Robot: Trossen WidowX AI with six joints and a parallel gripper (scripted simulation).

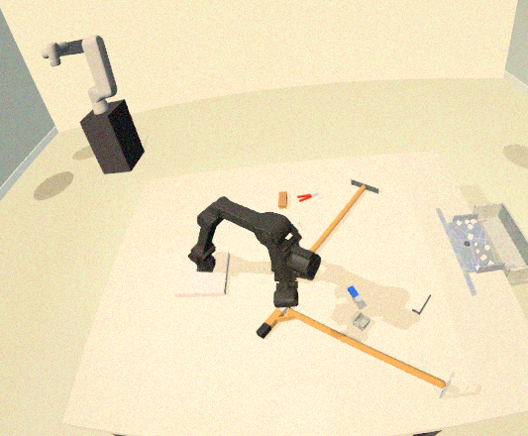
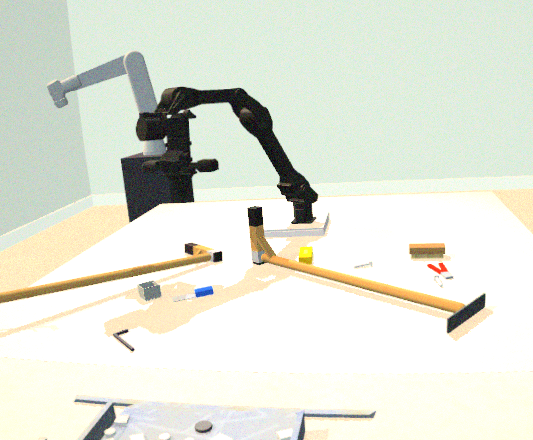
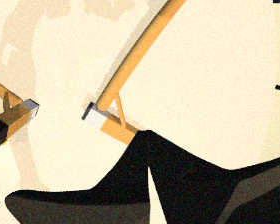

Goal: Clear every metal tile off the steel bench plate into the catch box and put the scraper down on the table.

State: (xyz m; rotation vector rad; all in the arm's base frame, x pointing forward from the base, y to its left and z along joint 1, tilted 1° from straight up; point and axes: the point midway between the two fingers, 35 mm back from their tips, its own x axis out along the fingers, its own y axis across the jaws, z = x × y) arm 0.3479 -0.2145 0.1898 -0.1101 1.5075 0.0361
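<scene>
Right now the long scraper is 11 cm ahead of my gripper tip, 42 cm to the left of it and 11 cm below it. Round my gripper tip: yellow block (7 cm behind, 30 cm to the left, 16 cm below); then blue marker (20 cm ahead, 10 cm to the left, 17 cm below); then small grey box (21 cm ahead, 17 cm below).
</scene>
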